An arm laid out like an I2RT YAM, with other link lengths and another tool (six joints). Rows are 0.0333 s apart.
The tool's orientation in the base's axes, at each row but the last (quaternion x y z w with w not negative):
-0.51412 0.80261 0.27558 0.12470
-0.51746 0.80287 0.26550 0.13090
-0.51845 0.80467 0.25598 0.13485
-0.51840 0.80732 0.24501 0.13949
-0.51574 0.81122 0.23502 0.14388
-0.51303 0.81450 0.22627 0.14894
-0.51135 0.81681 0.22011 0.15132
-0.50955 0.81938 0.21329 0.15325
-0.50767 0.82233 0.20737 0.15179
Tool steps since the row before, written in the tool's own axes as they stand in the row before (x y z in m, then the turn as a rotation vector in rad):
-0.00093 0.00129 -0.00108 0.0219 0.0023 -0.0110
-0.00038 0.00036 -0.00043 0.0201 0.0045 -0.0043
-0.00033 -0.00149 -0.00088 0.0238 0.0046 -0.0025
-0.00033 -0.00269 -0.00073 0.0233 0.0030 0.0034
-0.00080 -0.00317 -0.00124 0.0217 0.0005 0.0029
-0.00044 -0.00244 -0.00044 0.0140 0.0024 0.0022
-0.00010 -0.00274 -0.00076 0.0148 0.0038 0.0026
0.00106 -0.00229 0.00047 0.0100 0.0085 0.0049
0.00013 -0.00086 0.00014 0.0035 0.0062 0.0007
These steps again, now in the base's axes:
-0.00065 0.00050 0.00174 -0.0108 -0.0221 -0.0009
-0.00013 0.00016 0.00064 -0.0124 -0.0163 -0.0049
0.00153 -0.00073 0.00049 -0.0142 -0.0181 -0.0081
0.00260 -0.00106 0.00010 -0.0127 -0.0150 -0.0133
0.00322 -0.00117 0.00069 -0.0097 -0.0150 -0.0127
0.00239 -0.00080 0.00006 -0.0082 -0.0087 -0.0080
0.00250 -0.00136 0.00014 -0.0098 -0.0086 -0.0084
0.00162 -0.00147 -0.00134 -0.0118 -0.0019 -0.0073
0.00072 -0.00037 -0.00034 -0.0071 0.0001 -0.0011

